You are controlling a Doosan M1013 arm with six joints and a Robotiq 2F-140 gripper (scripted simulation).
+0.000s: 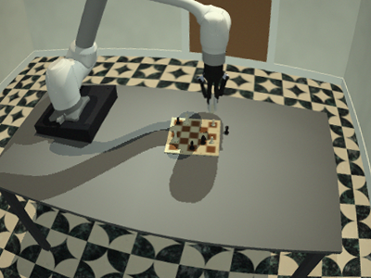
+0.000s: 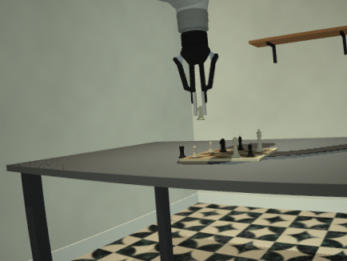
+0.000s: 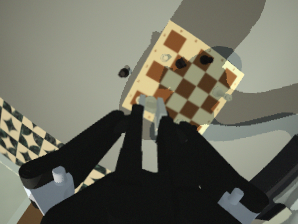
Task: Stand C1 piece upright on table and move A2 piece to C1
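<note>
Now: the chessboard 7 cm behind my hand, 4 cm to the right of it and 15 cm below it.
</note>
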